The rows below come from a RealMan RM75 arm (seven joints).
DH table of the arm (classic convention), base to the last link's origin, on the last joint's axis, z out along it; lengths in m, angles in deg. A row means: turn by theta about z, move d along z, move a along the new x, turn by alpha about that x. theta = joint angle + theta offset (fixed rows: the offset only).
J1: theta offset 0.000; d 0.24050; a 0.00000; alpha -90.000
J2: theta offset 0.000; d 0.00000; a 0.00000; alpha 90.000
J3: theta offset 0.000; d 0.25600; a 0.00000; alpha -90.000
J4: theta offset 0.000; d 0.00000; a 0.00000; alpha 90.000
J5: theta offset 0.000; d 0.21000; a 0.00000; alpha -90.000
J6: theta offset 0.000; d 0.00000; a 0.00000; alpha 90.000
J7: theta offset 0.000; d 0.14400; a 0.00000; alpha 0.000
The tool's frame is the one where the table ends.
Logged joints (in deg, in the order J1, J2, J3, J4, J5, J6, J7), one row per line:
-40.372, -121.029, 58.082, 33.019, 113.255, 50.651, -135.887
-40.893, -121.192, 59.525, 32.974, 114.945, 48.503, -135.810
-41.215, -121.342, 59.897, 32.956, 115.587, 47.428, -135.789
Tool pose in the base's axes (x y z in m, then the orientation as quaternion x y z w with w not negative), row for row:
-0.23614, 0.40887, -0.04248, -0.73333, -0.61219, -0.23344, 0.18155
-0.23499, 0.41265, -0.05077, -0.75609, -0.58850, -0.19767, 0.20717
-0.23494, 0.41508, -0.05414, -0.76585, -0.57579, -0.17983, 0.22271
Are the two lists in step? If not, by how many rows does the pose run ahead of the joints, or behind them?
The pose runs 1 row behind the joints: the pose in row i belongs to the joints in row i - 1.
